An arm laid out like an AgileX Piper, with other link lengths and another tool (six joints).
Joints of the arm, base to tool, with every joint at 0 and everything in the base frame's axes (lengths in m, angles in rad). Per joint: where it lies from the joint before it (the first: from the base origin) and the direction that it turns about. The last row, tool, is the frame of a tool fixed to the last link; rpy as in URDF.
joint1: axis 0 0 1 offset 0 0 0.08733
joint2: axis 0 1 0 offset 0 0 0
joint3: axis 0 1 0 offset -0.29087 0 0.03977
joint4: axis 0.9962 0 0.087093 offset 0.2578 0 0.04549
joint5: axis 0 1 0 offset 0 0 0
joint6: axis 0.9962 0 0.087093 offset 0.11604 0 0.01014
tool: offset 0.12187 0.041 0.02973 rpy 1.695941 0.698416 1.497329
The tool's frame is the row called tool.
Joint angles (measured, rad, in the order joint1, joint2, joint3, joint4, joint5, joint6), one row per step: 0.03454, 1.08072, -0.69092, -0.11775, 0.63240, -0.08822; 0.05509, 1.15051, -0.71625, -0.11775, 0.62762, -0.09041; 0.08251, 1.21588, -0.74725, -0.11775, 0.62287, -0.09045; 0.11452, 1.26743, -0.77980, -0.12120, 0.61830, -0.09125; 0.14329, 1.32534, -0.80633, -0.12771, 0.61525, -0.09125; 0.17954, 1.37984, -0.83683, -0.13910, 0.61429, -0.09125; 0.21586, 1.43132, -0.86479, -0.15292, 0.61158, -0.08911; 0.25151, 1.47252, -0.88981, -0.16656, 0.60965, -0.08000; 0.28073, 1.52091, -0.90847, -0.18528, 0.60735, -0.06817
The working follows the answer.
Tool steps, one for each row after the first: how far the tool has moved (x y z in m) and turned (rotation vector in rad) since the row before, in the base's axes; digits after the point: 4 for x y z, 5 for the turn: 0.0082, 0.0069, -0.0109, -0.00287, 0.03978, 0.02286; 0.0089, 0.0096, -0.0081, -0.00186, 0.02960, 0.02797; 0.0085, 0.0112, -0.0039, -0.00482, 0.01411, 0.03450; 0.0064, 0.0100, -0.0094, -0.00940, 0.02737, 0.03175; 0.0060, 0.0124, -0.0078, -0.01380, 0.02111, 0.04125; 0.0052, 0.0125, -0.0081, -0.01499, 0.01807, 0.04102; 0.0040, 0.0126, -0.0059, -0.01063, 0.01129, 0.03426; 0.0024, 0.0094, -0.0113, -0.01745, 0.02249, 0.02816
Tool pose at each row, in the base's axes (x y z in m, rotation vector in rad; rounded; the steps above come from the unrounded poses): 0.3067, 0.0376, 0.1185, 0.94000, 2.42673, -0.07450; 0.3149, 0.0445, 0.1076, 0.91755, 2.47267, -0.08923; 0.3238, 0.0541, 0.0995, 0.88667, 2.51147, -0.09625; 0.3322, 0.0653, 0.0955, 0.84320, 2.53745, -0.09764; 0.3386, 0.0752, 0.0861, 0.80292, 2.57290, -0.11163; 0.3447, 0.0876, 0.0783, 0.74702, 2.60407, -0.12574; 0.3498, 0.1002, 0.0702, 0.68989, 2.63089, -0.14025; 0.3539, 0.1127, 0.0643, 0.64193, 2.64927, -0.14846; 0.3563, 0.1221, 0.0531, 0.60042, 2.67429, -0.17146

